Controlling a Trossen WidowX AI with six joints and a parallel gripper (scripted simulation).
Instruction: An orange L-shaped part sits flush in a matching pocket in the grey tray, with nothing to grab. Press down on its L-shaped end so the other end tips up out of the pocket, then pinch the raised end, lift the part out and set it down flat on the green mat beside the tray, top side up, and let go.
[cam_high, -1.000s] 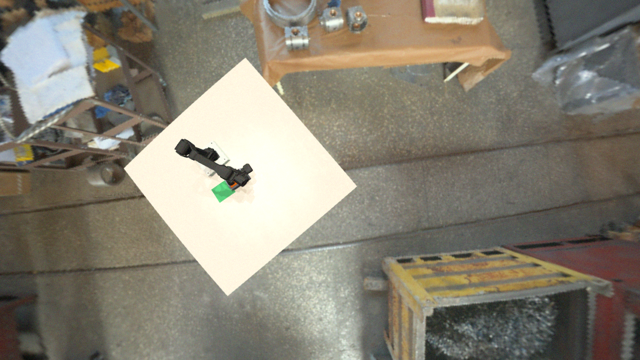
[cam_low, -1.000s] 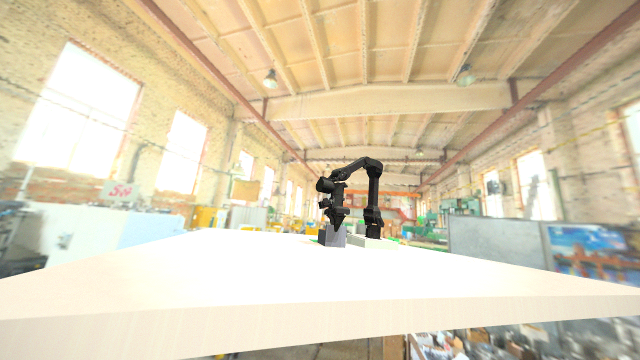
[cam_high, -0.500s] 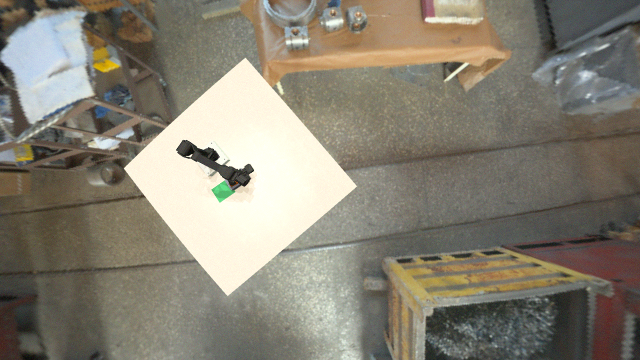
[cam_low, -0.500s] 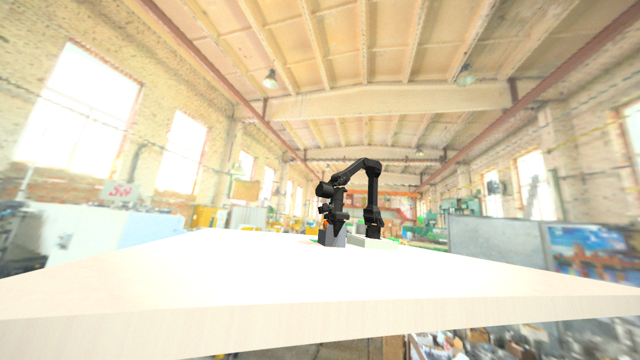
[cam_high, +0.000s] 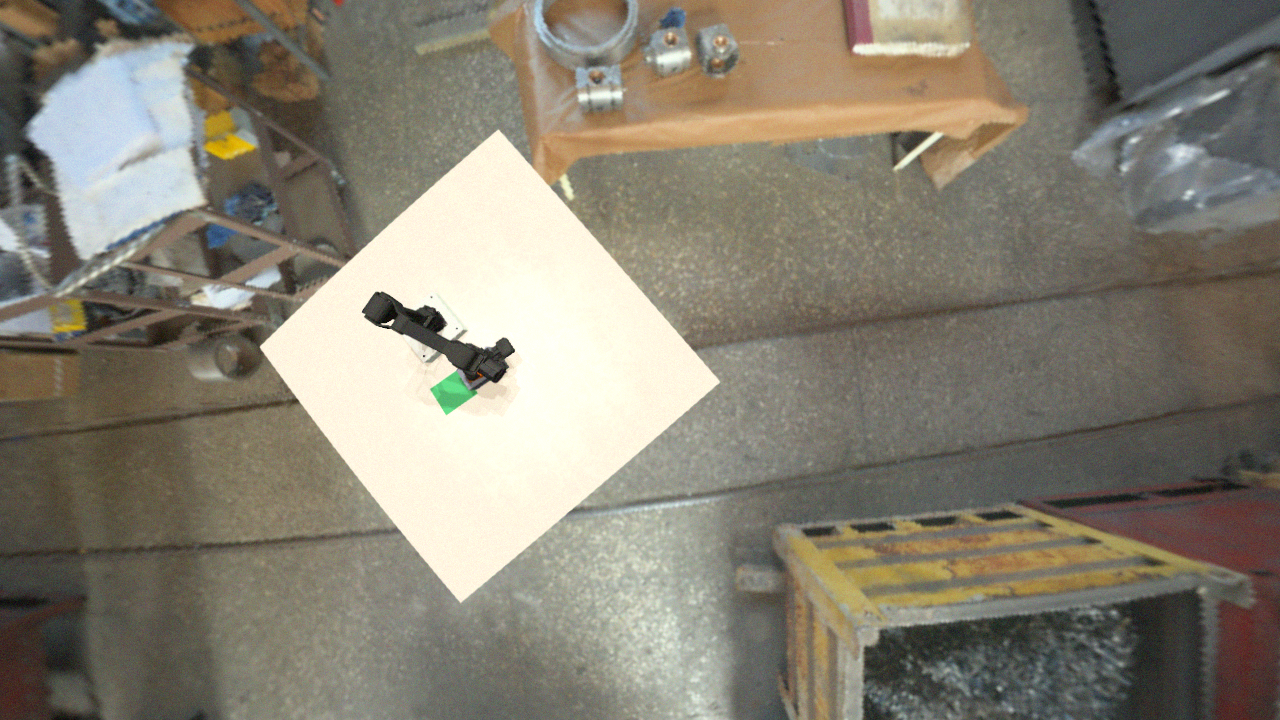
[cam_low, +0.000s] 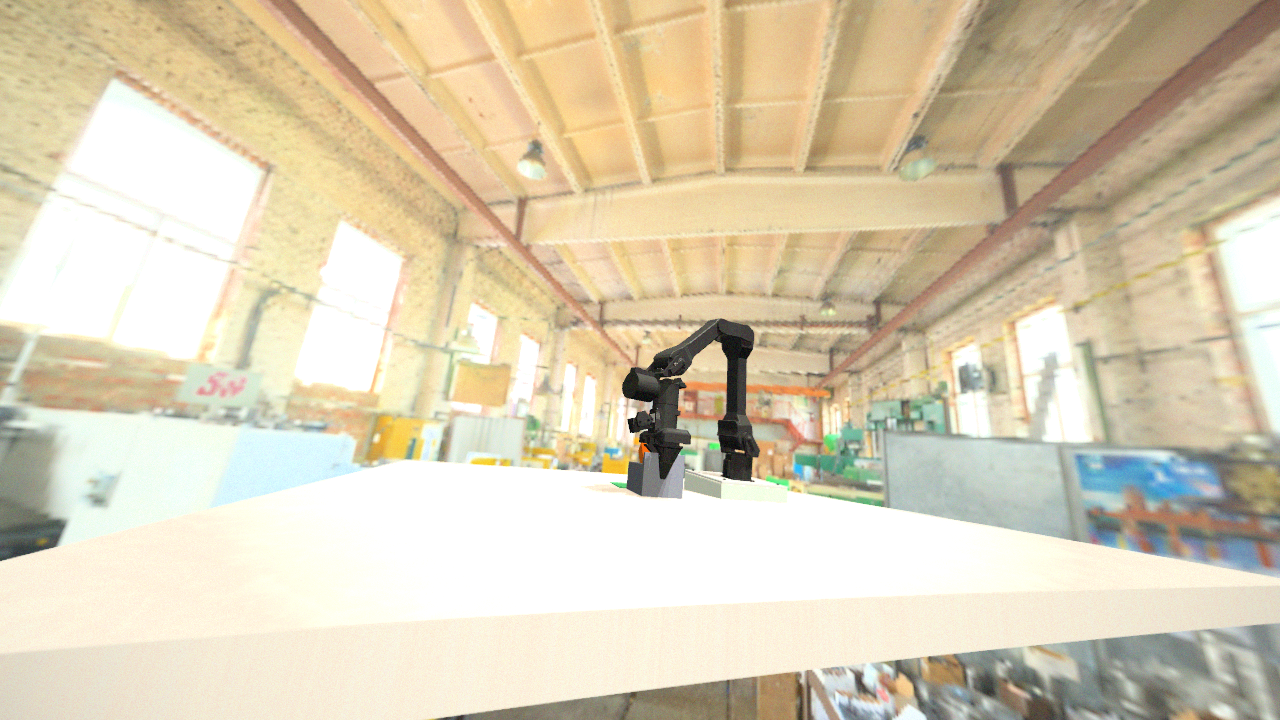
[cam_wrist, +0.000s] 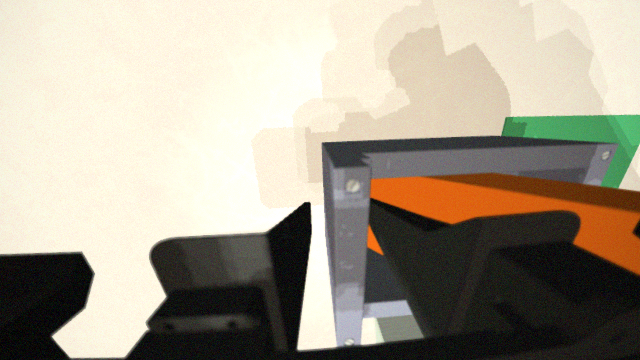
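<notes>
Right now my gripper tip is 5 cm to the left of the orange L-shaped part, 1 cm below it and 1 cm past it. From my gripper tip the other things lie so: green mat: 22 cm to the right, 5 cm below, 2 cm behind.
</notes>
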